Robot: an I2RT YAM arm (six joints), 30 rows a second.
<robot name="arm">
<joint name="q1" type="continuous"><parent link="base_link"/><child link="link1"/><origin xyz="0 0 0.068" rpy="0 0 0"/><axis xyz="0 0 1"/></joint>
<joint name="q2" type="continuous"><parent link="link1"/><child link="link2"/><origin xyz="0.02 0.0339 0.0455" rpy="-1.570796 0 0"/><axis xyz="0 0 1"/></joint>
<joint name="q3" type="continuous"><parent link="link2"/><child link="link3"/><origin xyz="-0.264 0 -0.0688" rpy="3.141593 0 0"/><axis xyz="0 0 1"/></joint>
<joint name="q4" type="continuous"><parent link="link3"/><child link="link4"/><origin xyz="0.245 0.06 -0.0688" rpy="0 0 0"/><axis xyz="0 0 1"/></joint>
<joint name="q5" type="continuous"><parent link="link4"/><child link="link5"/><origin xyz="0.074 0.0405 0.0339" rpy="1.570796 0 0"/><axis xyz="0 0 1"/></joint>
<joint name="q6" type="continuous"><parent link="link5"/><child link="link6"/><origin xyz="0.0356 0 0.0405" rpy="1.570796 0 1.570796"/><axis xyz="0 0 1"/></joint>
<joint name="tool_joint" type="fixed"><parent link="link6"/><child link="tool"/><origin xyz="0 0 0" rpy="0 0 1.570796"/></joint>
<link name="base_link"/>
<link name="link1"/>
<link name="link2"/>
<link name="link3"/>
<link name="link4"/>
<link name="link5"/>
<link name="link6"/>
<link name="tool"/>
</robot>
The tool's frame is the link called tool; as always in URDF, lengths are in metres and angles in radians. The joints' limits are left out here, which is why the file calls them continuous.
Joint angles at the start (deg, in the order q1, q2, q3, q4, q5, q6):
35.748, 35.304, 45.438, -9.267, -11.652, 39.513
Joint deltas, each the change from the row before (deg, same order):
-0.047, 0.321, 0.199, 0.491, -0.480, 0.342
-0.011, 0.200, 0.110, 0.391, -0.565, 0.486
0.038, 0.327, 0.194, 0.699, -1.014, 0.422
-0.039, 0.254, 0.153, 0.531, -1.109, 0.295
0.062, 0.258, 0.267, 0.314, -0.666, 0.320
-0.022, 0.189, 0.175, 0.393, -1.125, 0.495
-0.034, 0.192, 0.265, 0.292, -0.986, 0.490
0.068, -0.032, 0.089, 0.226, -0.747, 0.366
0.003, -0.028, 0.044, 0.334, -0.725, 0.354
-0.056, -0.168, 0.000, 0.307, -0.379, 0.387
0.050, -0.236, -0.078, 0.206, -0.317, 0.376
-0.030, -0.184, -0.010, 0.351, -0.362, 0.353
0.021, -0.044, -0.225, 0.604, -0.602, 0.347
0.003, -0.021, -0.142, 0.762, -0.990, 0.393
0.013, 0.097, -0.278, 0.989, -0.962, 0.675
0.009, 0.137, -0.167, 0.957, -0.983, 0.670
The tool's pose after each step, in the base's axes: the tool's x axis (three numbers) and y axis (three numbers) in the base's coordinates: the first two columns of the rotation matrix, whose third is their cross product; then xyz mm. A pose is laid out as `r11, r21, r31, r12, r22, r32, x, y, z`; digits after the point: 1 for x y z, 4 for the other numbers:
-0.4615, 0.4399, -0.7704, -0.5802, 0.5073, 0.6372, 113.4, 90.7, 371.3
-0.4673, 0.4418, -0.7657, -0.5839, 0.4961, 0.6426, 113.7, 91.3, 372.3
-0.4734, 0.4409, -0.7626, -0.5948, 0.4786, 0.6459, 114.1, 92.4, 374.0
-0.4797, 0.4372, -0.7607, -0.6053, 0.4627, 0.6477, 114.3, 93.3, 375.3
-0.4849, 0.4358, -0.7582, -0.6116, 0.4507, 0.6502, 114.4, 94.1, 376.9
-0.4941, 0.4325, -0.7542, -0.6198, 0.4332, 0.6544, 114.3, 94.8, 378.3
-0.5022, 0.4301, -0.7502, -0.6264, 0.4172, 0.6585, 114.2, 95.3, 380.0
-0.5082, 0.4277, -0.7475, -0.6325, 0.4037, 0.6610, 113.4, 95.5, 381.0
-0.5129, 0.4262, -0.7452, -0.6386, 0.3907, 0.6630, 112.8, 95.6, 381.9
-0.5144, 0.4292, -0.7424, -0.6420, 0.3813, 0.6652, 112.0, 95.1, 382.9
-0.5173, 0.4308, -0.7394, -0.6446, 0.3722, 0.6678, 111.0, 94.8, 383.3
-0.5180, 0.4337, -0.7373, -0.6487, 0.3625, 0.6691, 110.1, 94.3, 384.3
-0.5218, 0.4327, -0.7352, -0.6539, 0.3506, 0.6705, 109.9, 94.6, 384.2
-0.5262, 0.4297, -0.7338, -0.6630, 0.3330, 0.6705, 109.4, 95.0, 384.8
-0.5341, 0.4279, -0.7291, -0.6689, 0.3136, 0.6740, 109.5, 95.8, 384.7
-0.5416, 0.4257, -0.7249, -0.6750, 0.2938, 0.6768, 109.5, 96.5, 385.2

